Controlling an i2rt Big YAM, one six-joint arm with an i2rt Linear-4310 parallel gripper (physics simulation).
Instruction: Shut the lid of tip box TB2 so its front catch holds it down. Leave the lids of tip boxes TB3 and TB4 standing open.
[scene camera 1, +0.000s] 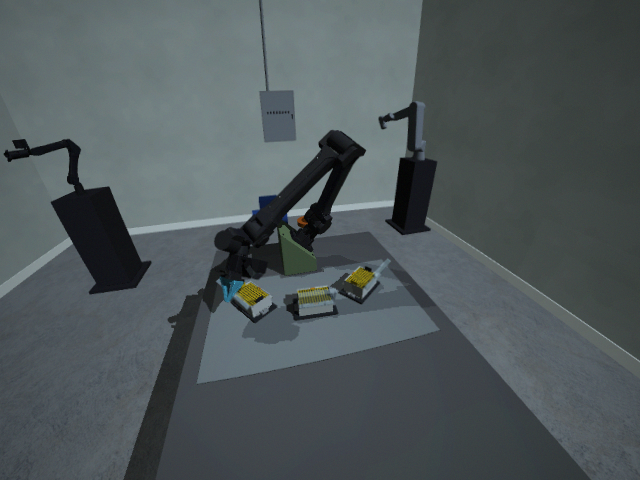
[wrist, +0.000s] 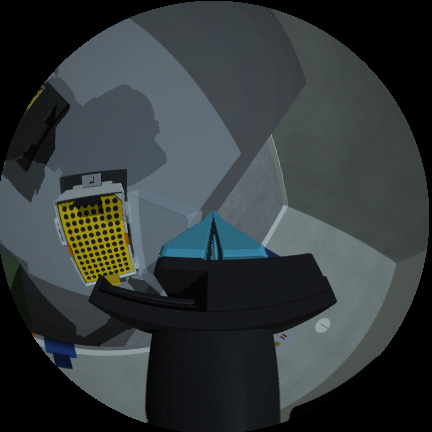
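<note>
My own gripper (wrist: 212, 216) is visible to me, and with it I can see a tip box TB2 (wrist: 93, 226). There is a light mat (wrist: 132, 106) as well.
</note>
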